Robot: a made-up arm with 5 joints.
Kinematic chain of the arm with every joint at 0, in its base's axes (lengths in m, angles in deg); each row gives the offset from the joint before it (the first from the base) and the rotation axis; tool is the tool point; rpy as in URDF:
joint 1: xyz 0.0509 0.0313 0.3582 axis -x
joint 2: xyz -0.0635 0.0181 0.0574 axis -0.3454 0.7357 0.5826
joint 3: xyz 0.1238 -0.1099 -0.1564 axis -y
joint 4: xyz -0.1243 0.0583 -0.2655 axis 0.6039 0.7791 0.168
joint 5: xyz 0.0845 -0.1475 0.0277 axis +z
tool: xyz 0.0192 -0.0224 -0.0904 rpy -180 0 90
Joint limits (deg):
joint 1: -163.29..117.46
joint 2: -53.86..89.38
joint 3: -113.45..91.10
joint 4: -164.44..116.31
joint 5: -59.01..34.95
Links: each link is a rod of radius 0.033 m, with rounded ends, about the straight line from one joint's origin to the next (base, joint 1, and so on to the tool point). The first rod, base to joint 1, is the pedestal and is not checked.
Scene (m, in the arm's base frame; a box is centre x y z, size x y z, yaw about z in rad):
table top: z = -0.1
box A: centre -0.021 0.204 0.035 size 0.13 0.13 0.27 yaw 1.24
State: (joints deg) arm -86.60 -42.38 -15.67 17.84 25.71
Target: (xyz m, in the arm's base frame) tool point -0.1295 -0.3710 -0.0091
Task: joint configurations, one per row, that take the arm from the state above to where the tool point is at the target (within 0.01 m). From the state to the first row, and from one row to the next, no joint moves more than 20 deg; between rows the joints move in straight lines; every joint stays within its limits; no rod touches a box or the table.
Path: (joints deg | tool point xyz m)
1: -87.09 -37.78 -21.70 34.16 28.79 | 0.1352 0.5085 0.3051
2: -87.57 -33.17 -27.72 50.48 31.87 | 0.0400 0.5260 0.3582
3: -88.06 -28.57 -33.75 66.79 34.95 | -0.0681 0.5077 0.4019
4: -72.10 -16.10 -46.82 54.50 32.22 | -0.2081 0.4044 0.2181
5: -56.15 -3.62 -59.89 42.21 29.49 | -0.2904 0.2014 0.1144
6: -40.19 8.85 -72.96 29.92 26.75 | -0.3037 -0.0244 0.1341
7: -24.24 21.32 -86.03 17.63 24.02 | -0.2516 -0.1873 0.2592
8: -15.22 23.01 -69.06 22.84 22.25 | -0.2792 -0.1899 0.1964
9: -6.20 24.69 -52.09 28.05 20.47 | -0.2806 -0.2121 0.1277
10: 2.82 26.38 -35.12 33.26 18.70 | -0.2549 -0.2537 0.0644
11: 11.84 28.07 -18.15 38.47 16.92 | -0.2033 -0.3096 0.0165
12: 20.85 29.75 -1.18 43.68 15.14 | -0.1295 -0.3710 -0.0091

